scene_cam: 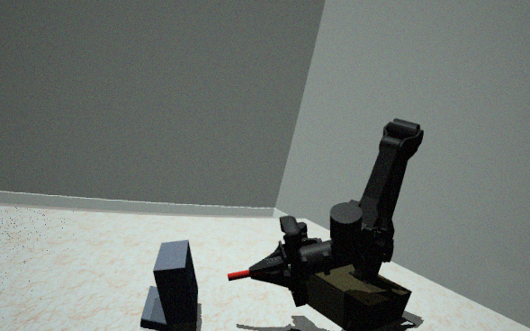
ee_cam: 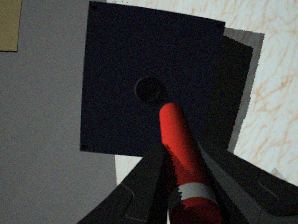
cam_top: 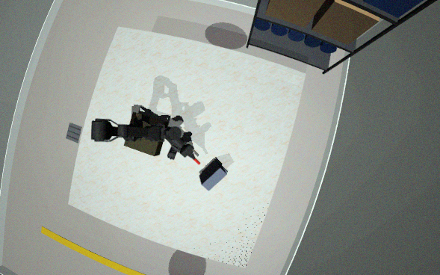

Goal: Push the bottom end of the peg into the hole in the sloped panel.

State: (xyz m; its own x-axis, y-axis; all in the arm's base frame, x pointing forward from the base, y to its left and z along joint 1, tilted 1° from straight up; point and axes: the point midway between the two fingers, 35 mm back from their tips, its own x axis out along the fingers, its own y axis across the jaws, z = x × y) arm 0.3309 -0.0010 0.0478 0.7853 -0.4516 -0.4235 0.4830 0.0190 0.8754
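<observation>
My gripper tip is now 11 cm short of the sloped panel, 6 cm to the left of it and 4 cm above it. Also, from my gripper tip: red peg: 1 cm behind, 1 cm to the left, 1 cm above.
</observation>
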